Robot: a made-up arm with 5 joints.
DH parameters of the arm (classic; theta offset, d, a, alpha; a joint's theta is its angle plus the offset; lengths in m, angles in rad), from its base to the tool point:
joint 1: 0 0.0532 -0.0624 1.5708
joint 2: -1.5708 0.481 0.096 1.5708
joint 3: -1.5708 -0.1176 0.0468 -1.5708
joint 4: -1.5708 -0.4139 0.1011 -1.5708
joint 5: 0 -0.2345 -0.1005 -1.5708
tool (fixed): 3.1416 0.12 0 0
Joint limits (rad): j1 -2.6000..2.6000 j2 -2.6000..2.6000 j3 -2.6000..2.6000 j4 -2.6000..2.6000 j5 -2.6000..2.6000
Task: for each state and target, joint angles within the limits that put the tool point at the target. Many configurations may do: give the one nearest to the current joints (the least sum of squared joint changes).
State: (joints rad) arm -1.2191 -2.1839 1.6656 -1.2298 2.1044
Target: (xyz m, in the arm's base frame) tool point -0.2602 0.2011 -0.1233
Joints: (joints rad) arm -1.2768 -2.3327 1.8354 -0.9391 2.1998
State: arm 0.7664 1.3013 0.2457 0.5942 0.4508
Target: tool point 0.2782 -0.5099 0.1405
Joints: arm 1.3250 1.3276 0.5251 0.7407 0.6341
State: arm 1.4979 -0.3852 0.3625 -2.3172 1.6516
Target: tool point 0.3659 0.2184 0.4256
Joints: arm 1.7022 0.1705 -0.3053 -2.1207 1.1099
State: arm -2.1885 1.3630 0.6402 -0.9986 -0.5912
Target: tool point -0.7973 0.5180 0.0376
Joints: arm -1.5776 1.9675 -0.1895 -0.6545 -0.8639
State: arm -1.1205 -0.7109 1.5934 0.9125 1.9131
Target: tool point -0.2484 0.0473 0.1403
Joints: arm -1.3348 -0.7237 1.3213 0.9482 1.9544
